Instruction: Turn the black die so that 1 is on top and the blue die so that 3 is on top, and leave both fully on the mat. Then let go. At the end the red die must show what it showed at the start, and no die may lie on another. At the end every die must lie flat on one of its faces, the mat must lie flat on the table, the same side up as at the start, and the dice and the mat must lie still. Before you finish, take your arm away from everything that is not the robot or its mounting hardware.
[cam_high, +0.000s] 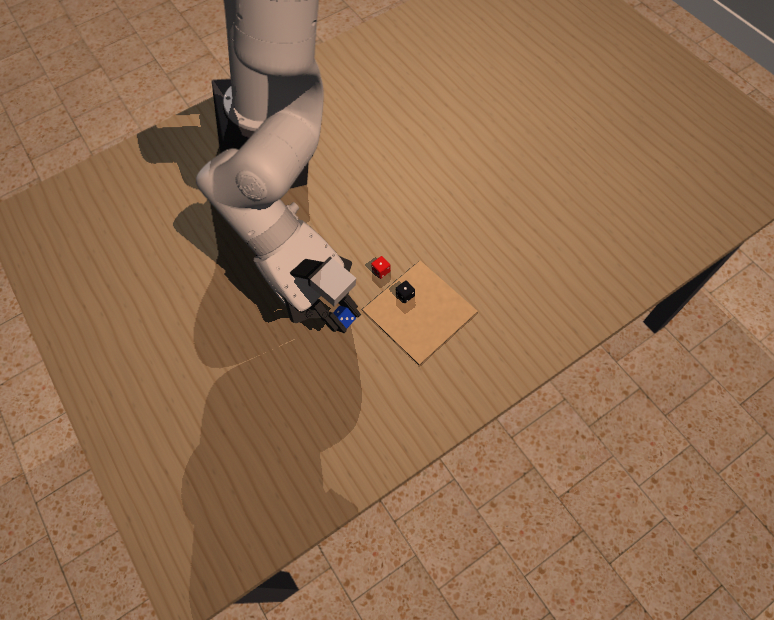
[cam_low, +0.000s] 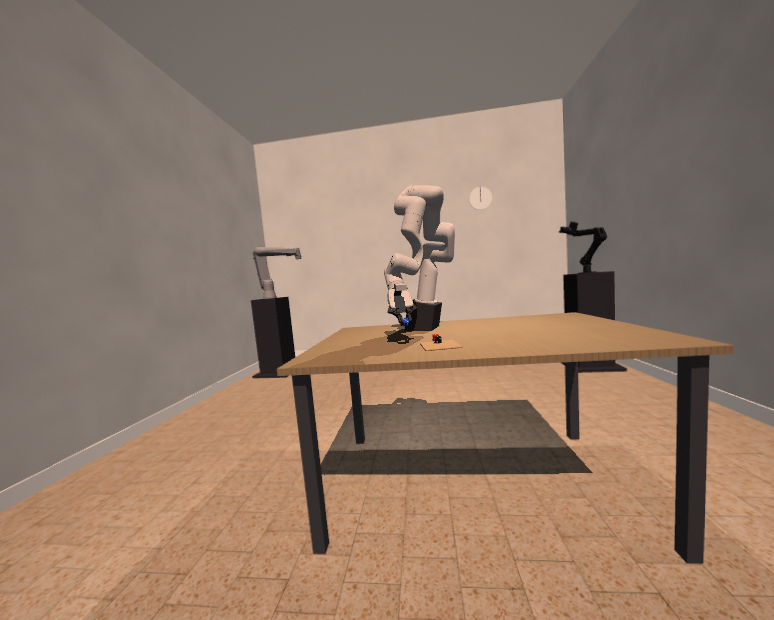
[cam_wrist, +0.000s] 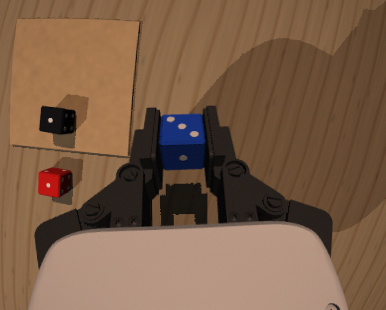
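Right now the blue die is 10 mm below my hand. Round my hand: tan mat: 10 mm ahead, 130 mm to the left, 110 mm below; then red die: 90 mm behind, 120 mm to the left, 100 mm below; then black die: 20 mm behind, 130 mm to the left, 100 mm below.
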